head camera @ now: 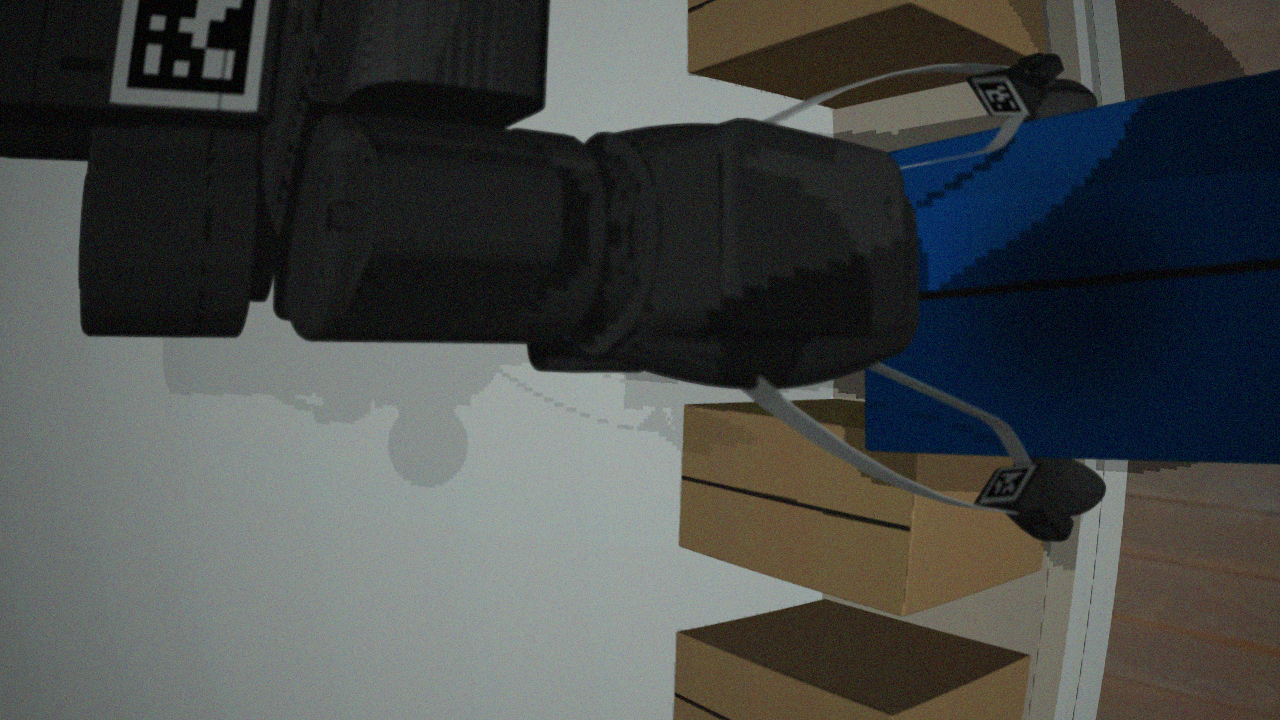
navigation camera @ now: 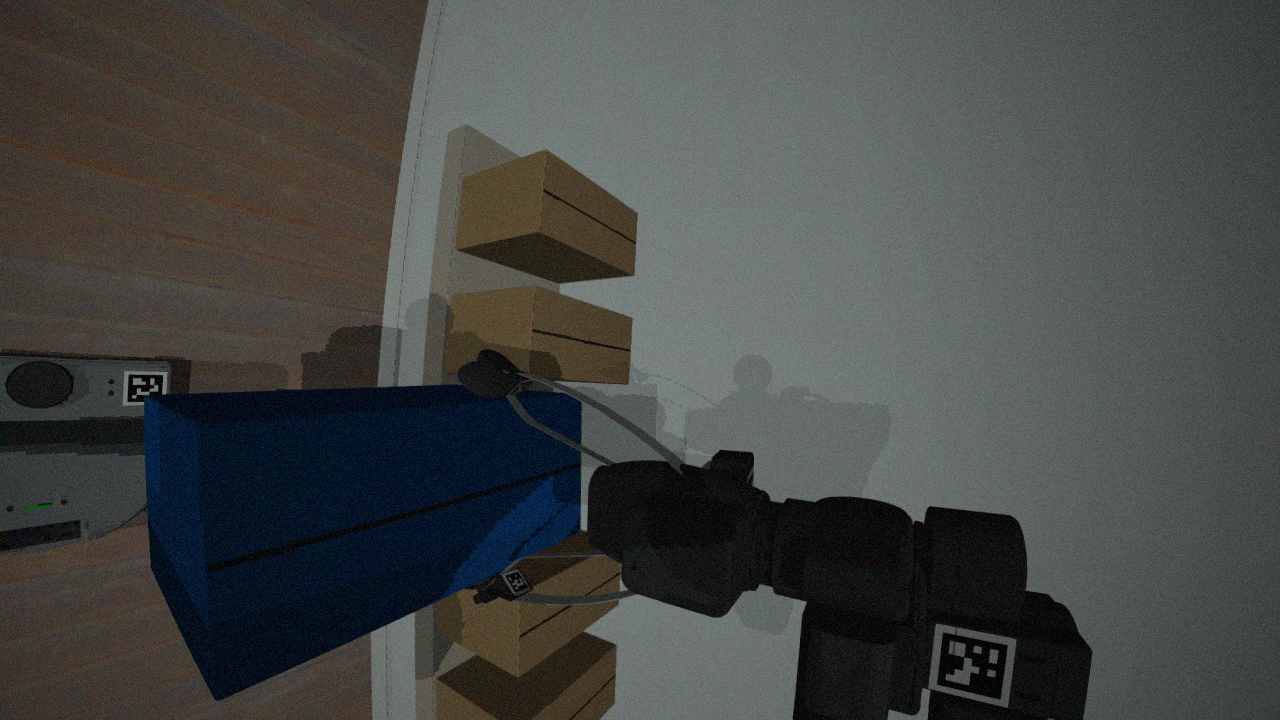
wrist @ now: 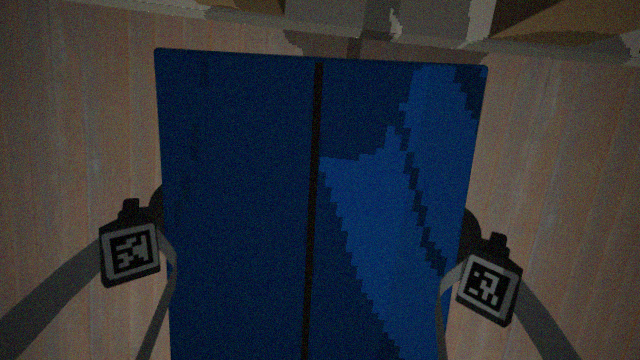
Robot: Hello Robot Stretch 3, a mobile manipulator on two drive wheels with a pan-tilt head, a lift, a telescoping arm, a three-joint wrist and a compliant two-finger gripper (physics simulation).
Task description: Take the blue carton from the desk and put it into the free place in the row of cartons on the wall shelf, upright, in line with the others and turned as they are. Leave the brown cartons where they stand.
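Seen in the pictures: gripper, fingertip midpoint: (head camera: 1082, 295) (wrist: 315, 219); robot's base, link origin: (navigation camera: 42, 382).
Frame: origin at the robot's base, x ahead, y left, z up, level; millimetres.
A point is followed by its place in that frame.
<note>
The blue carton (head camera: 1100, 367) @(x 4, y -192, z 1018 mm) (navigation camera: 375, 474) @(x -1, y -129, z 1017 mm) (wrist: 240, 200) @(x 5, y -248, z 1019 mm) has a black line. My gripper (head camera: 1051, 291) @(x -24, y -226, z 968 mm) (navigation camera: 490, 480) @(x -24, y -226, z 968 mm) (wrist: 315, 219) @(x -24, y -226, z 968 mm) is shut on it, one finger on each side. In the wrist view a strip of floor shows between it and the shelf side. The wall shelf (head camera: 1002, 617) @(x 214, y -455, z 665 mm) (navigation camera: 443, 259) @(x 226, y -415, z 646 mm) carries brown cartons. Two brown cartons (navigation camera: 546, 214) @(x 269, y -432, z 845 mm) (navigation camera: 581, 344) @(x 99, y -523, z 845 mm) stand above the blue one in the navigation view, and two more (navigation camera: 546, 613) @(x -286, y -460, z 845 mm) (navigation camera: 554, 685) @(x -435, y -503, z 824 mm) below it. The blue carton and gripper partly cover the free place between these pairs.
The pale wall (head camera: 402, 582) @(x 164, y -672, z 1087 mm) (navigation camera: 939, 223) @(x 275, y -675, z 1323 mm) rises behind the shelf. The wood floor (head camera: 1190, 573) @(x 313, y -534, z 0 mm) (navigation camera: 223, 179) @(x 462, y -248, z 0 mm) (wrist: 65, 125) @(x 924, y -165, z 0 mm) lies below. My base (navigation camera: 71, 456) @(x -114, y -38, z 159 mm) shows at the left of the navigation view. Shadows of the arm fall on the wall.
</note>
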